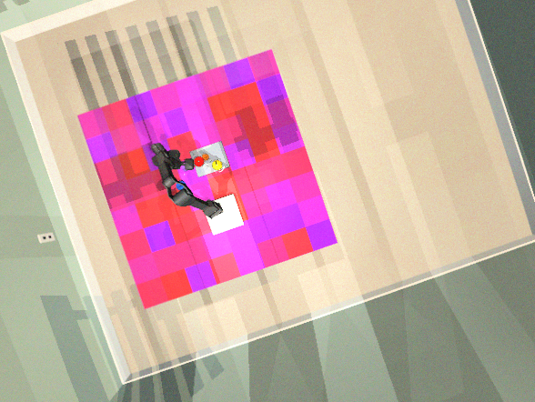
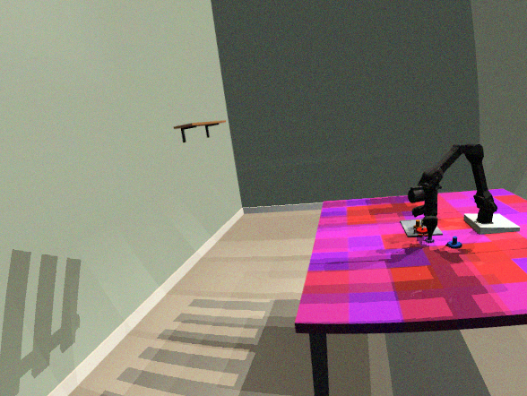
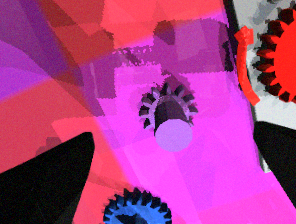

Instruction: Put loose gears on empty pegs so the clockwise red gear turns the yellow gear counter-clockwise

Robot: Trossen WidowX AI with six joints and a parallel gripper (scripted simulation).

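Right now my gripper tip is 2 cm above the purple gear. From my gripper tip the other things lie so: orange gear 1 cm ahead, 15 cm to the right, 2 cm below; blue gear 9 cm behind, 7 cm to the left, 2 cm below; red gear 10 cm to the right, 2 cm below.
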